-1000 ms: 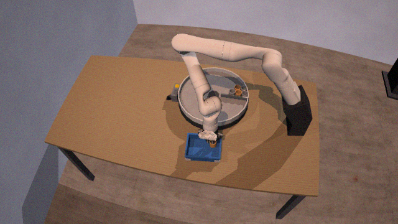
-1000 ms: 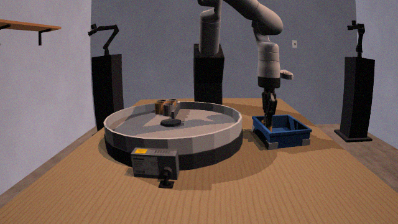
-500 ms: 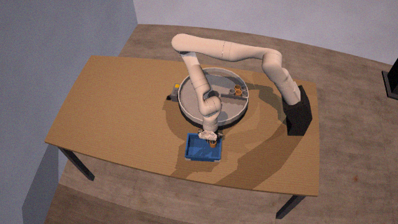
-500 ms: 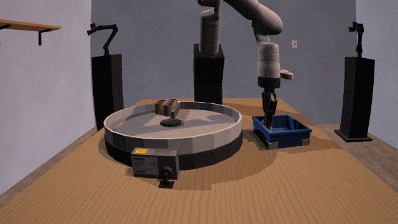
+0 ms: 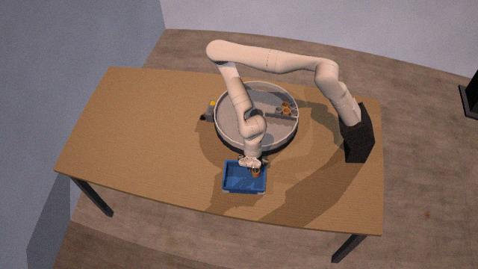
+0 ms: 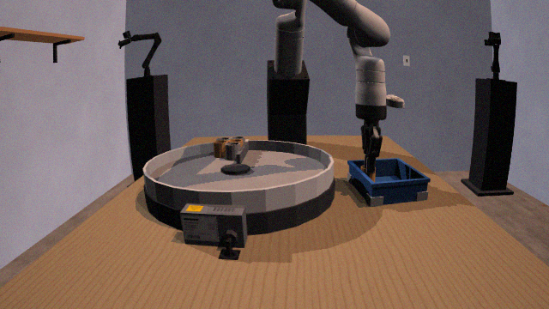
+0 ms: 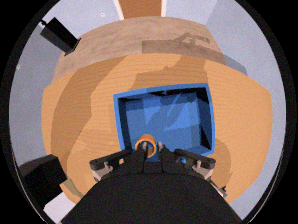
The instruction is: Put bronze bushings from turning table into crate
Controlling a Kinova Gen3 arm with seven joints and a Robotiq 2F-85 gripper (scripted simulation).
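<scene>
The blue crate lies 40 mm to the left of my hand, 30 mm below it and 30 mm ahead of it.
</scene>
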